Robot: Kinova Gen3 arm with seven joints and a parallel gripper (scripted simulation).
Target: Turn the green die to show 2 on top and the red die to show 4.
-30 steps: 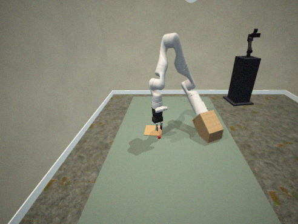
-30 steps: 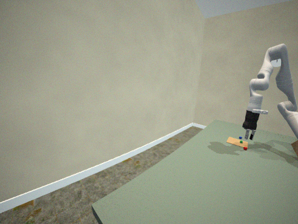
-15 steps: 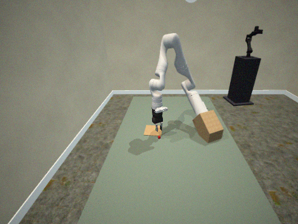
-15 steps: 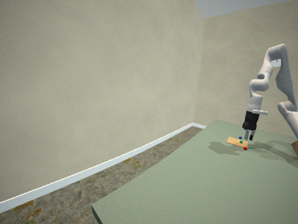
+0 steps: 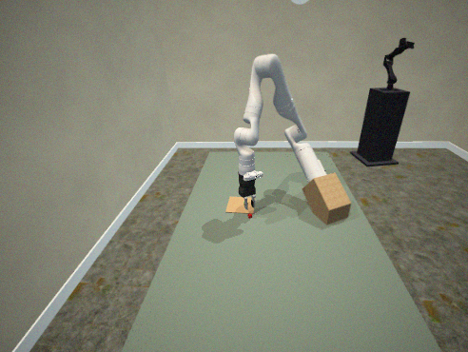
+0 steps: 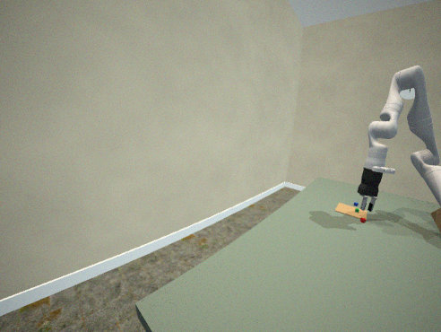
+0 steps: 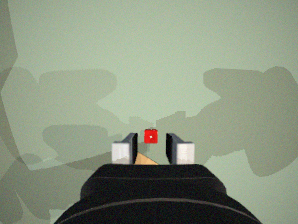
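The red die is 7 cm below my hand. From my hand the other things lie so: tan mat (11 cm to the right, 7 cm below, 3 cm ahead); then blue die (22 cm to the right, 7 cm below, 1 cm behind); then green die (10 cm to the right, 6 cm below, 1 cm ahead).
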